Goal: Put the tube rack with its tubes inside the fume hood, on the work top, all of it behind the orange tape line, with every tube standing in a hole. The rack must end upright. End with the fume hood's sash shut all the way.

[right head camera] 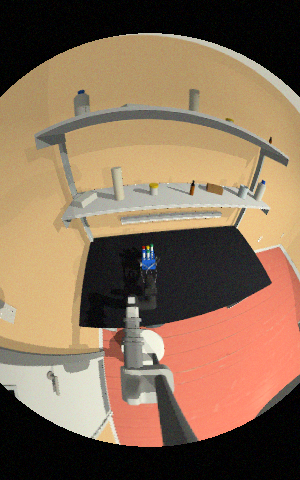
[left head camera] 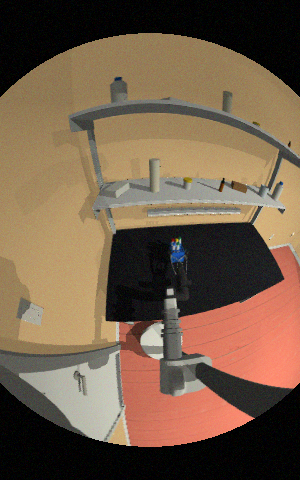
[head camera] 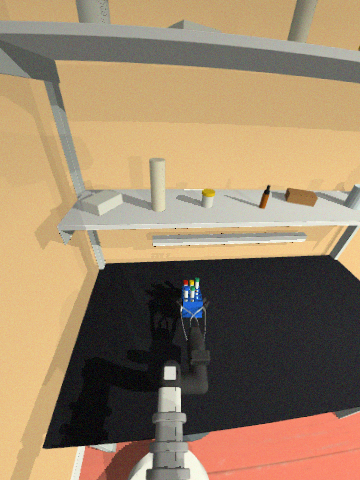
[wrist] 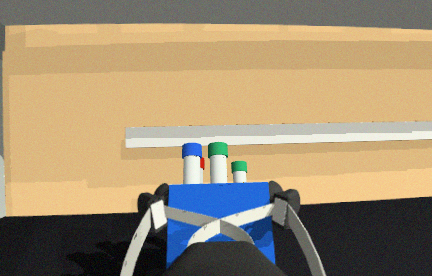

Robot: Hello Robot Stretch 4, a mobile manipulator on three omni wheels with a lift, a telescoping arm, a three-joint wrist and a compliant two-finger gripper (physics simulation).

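Seen in the pictures: gripper, fingertip midpoint: [right head camera: 147, 257] [left head camera: 176, 249] [head camera: 191, 298] [wrist: 218, 197]; robot's base at its link origin: [right head camera: 143, 346] [left head camera: 160, 339].
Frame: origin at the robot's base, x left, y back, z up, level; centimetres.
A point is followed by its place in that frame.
The blue tube rack [head camera: 192, 311] {x -8.8, y -54.3, z 82.0 cm} [left head camera: 177, 258] {x -8.9, y -54.1, z 81.5 cm} [right head camera: 148, 263] {x -9.0, y -54.7, z 83.7 cm} [wrist: 220, 194] {x -8.9, y -55.6, z 85.5 cm} is between the two fingertips of my gripper [head camera: 193, 303] {x -8.8, y -59.3, z 84.3 cm} [left head camera: 178, 255] [right head camera: 149, 260] {x -8.8, y -59.3, z 84.3 cm} [wrist: 218, 197] {x -8.8, y -59.3, z 84.3 cm}, which is shut on its sides. The rack's front face looks tilted upward, its top leaning away from me. White tubes stand out of its top: a blue-capped tube [wrist: 192, 167] {x -6.3, y -59.6, z 87.3 cm}, a green-capped tube [wrist: 218, 167] {x -8.8, y -59.5, z 87.2 cm}, a smaller green-capped tube [wrist: 239, 175] {x -11.5, y -66.9, z 85.3 cm} and part of a red cap [wrist: 202, 163] {x -7.0, y -65.1, z 87.1 cm}. A yellow cap [head camera: 191, 283] {x -8.7, y -64.8, z 87.3 cm} shows in the head view. The holes are mostly hidden. The fume hood, sash and orange tape do not show.
The rack is over a black bench top [head camera: 280, 325] {x -49.5, y -52.4, z 73.5 cm}. Behind it a grey rail [head camera: 230, 239] {x -31.9, y -92.6, z 91.7 cm} runs along the wall. Above are a lower shelf [head camera: 235, 215] with a cylinder [head camera: 158, 185] {x 5.3, y -71.5, z 129.2 cm}, a jar [head camera: 208, 199] {x -13.1, y -75.7, z 122.8 cm} and a brown bottle [head camera: 264, 198] {x -35.2, y -76.8, z 123.5 cm}, and an upper shelf [head camera: 200, 50].
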